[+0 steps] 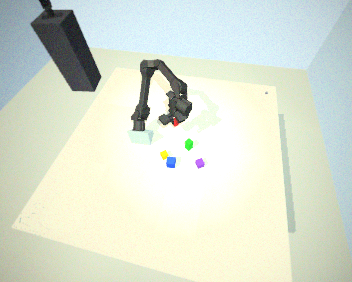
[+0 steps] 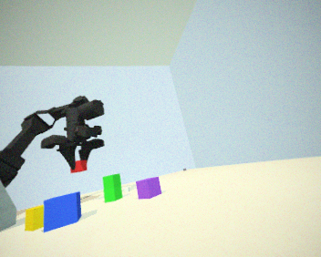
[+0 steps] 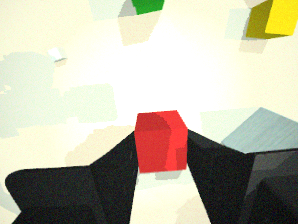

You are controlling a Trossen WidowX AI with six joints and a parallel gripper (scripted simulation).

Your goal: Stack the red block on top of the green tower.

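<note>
My gripper tip is now 150 mm short of the purple block, 210 mm to the left of it and 90 mm above it. From my gripper tip the other things lie so: yellow block: 50 mm behind, 170 mm to the right, 90 mm below; red block: 10 mm above; blue block: 10 mm behind, 220 mm to the right, 90 mm below.
</note>
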